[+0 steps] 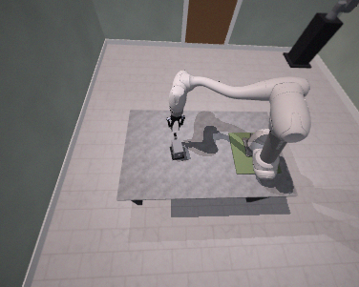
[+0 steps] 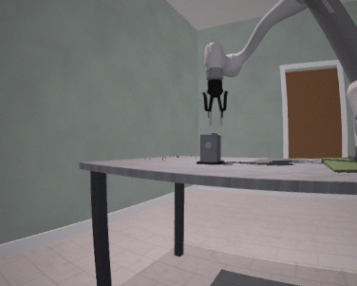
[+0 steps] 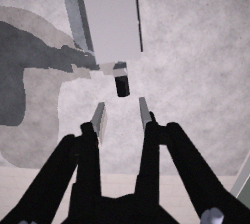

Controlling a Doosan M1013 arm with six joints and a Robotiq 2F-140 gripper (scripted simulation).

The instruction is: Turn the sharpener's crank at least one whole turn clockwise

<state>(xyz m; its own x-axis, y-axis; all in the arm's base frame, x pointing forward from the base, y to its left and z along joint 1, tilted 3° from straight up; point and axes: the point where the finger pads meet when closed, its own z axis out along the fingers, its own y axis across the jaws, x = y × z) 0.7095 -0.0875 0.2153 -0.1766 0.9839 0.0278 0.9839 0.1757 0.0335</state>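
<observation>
Right now my hand is 20 mm to the right of the sharpener crank and 100 mm above it.
</observation>
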